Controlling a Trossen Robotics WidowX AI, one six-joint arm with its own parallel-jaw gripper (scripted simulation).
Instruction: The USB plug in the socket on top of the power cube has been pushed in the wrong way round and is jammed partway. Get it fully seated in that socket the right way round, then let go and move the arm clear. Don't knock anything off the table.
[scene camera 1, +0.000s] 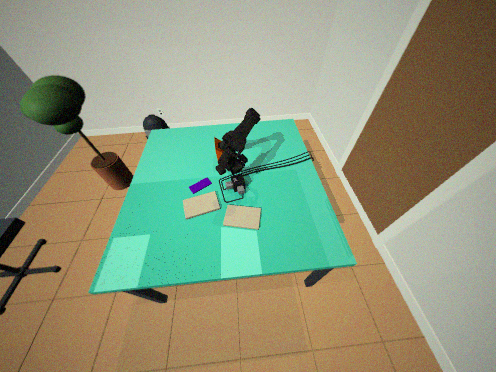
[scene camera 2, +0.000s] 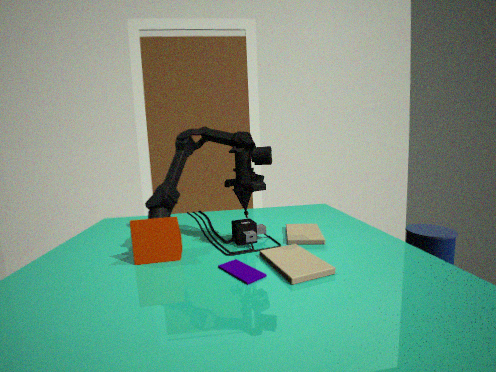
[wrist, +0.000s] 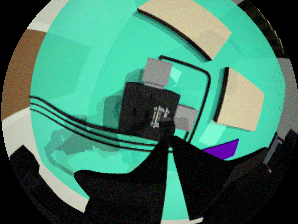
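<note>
Gripper visible, (scene camera 2: 244, 207) and (wrist: 169, 140).
</note>
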